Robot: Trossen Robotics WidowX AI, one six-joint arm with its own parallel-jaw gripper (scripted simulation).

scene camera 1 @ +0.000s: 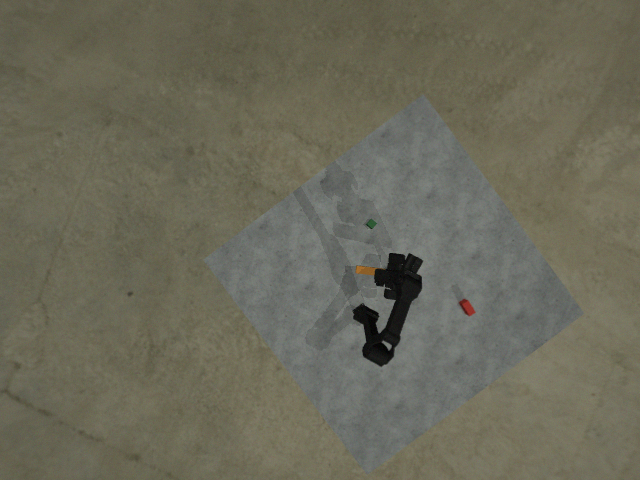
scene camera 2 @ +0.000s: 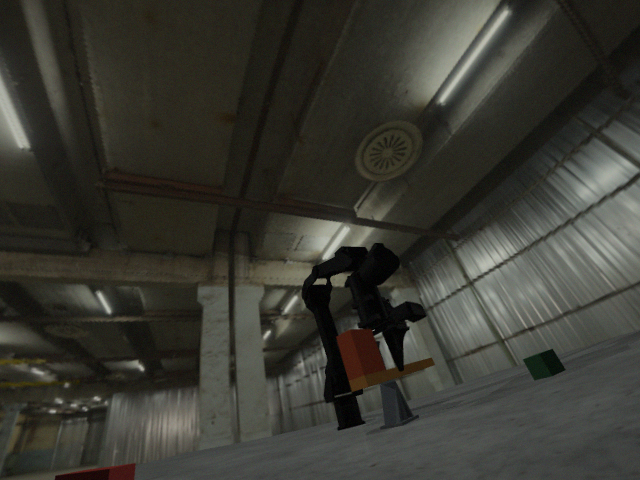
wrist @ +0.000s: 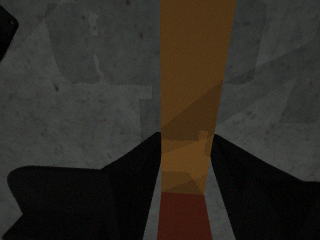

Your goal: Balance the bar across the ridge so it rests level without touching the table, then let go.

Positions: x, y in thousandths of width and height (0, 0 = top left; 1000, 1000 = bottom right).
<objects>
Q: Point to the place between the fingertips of the gripper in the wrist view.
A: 580, 577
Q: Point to a green cube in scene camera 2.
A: At 852, 759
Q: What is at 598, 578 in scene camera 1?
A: The gripper.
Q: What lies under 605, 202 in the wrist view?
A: An orange bar.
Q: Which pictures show the gripper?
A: Scene camera 1, scene camera 2 and the wrist view: all of them.
</objects>
